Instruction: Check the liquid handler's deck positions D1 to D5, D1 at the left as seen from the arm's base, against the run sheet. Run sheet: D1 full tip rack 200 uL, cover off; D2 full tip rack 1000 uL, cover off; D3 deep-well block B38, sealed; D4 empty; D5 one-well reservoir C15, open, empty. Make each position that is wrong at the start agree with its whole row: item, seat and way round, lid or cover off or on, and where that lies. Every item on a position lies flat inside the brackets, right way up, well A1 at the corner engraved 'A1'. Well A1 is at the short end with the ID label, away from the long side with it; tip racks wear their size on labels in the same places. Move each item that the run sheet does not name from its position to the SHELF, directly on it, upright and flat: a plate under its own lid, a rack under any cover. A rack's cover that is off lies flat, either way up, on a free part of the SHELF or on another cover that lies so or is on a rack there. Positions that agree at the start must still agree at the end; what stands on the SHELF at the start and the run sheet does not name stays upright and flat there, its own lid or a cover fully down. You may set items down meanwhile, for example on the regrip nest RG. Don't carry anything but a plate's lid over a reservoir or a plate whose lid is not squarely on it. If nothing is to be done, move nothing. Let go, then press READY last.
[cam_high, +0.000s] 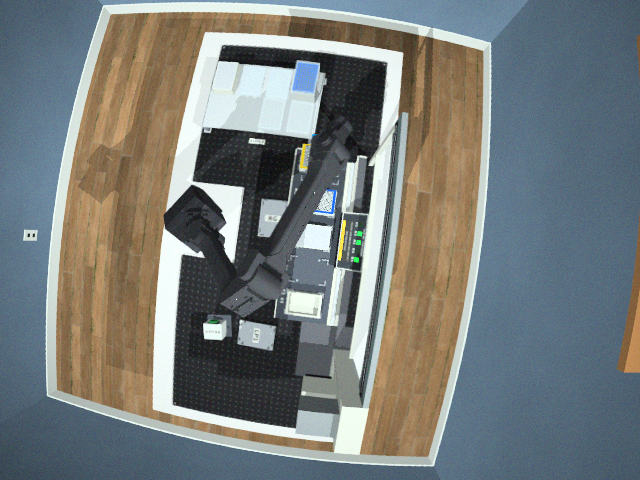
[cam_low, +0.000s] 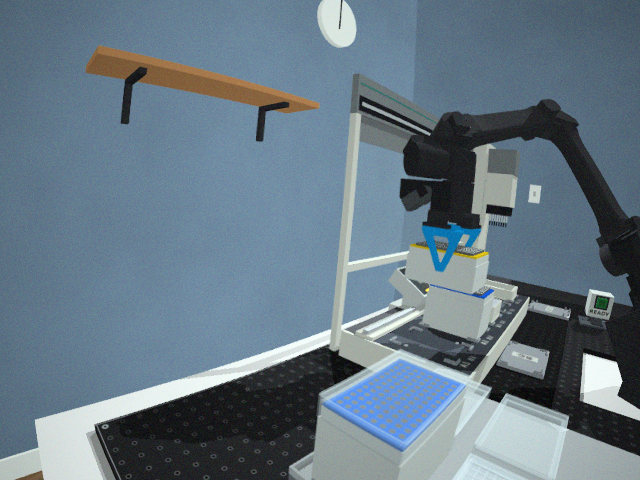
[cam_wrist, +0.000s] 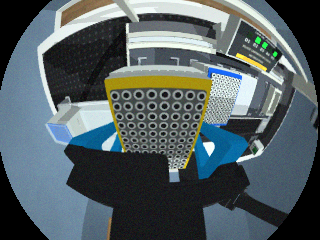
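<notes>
The blue-rimmed tip rack lies 130 mm to the right of my hand, 90 mm below it and 20 mm behind it. From my hand the other things lie so: frame post: 200 mm ahead, 30 mm to the left, 20 mm above; then yellow-rimmed tip rack: 10 mm behind, 10 mm above; then white deep-well block: 250 mm to the right, 140 mm below, 30 mm behind.
</notes>
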